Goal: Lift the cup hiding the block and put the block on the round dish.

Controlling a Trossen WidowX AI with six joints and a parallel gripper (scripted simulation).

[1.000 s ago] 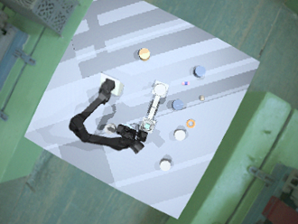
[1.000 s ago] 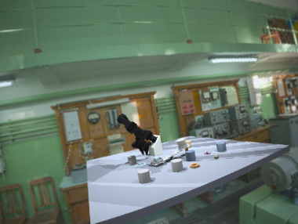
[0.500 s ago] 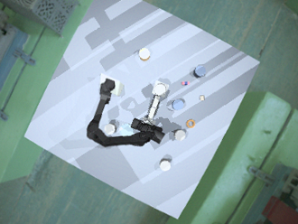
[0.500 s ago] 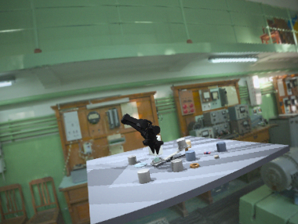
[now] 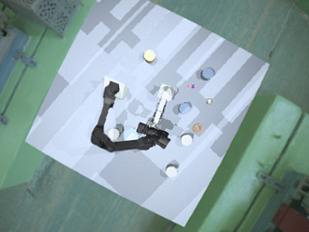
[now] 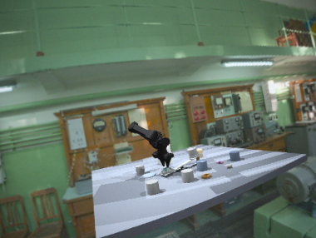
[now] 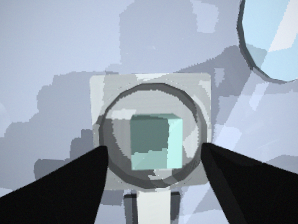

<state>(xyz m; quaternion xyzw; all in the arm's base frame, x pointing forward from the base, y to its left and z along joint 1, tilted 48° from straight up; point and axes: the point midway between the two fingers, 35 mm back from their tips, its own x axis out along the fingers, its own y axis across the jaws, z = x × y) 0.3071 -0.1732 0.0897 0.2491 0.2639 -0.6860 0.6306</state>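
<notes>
The pale green block lies 20 mm below my gripper tip. The rest, counted from my gripper tip: white cup: 270 mm to the left, 50 mm above; round pale-blue dish: 130 mm behind, 80 mm to the right, 60 mm below; red-blue piece: 150 mm ahead, 370 mm to the left, 50 mm below.
</notes>
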